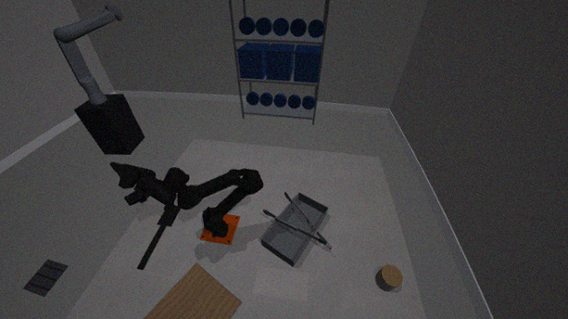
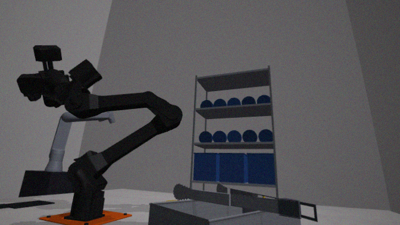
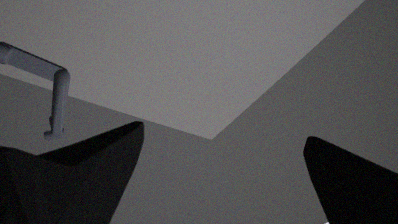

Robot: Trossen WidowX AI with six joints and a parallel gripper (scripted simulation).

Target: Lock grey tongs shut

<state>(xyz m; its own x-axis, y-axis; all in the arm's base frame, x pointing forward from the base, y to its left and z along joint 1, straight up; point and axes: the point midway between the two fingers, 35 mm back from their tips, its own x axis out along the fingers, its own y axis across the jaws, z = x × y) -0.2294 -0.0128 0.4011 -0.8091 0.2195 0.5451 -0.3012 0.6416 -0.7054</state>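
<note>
The yellow piece is 67 cm ahead of my gripper tip, 1 cm to the right of it and 35 cm below it. The rest, counted from my gripper tip: yellow disc: 38 cm ahead, 31 cm to the left, 41 cm below; then wooden board: 20 cm ahead, 36 cm to the right, 42 cm below; then black spatula: 2 cm behind, 42 cm below.
</note>
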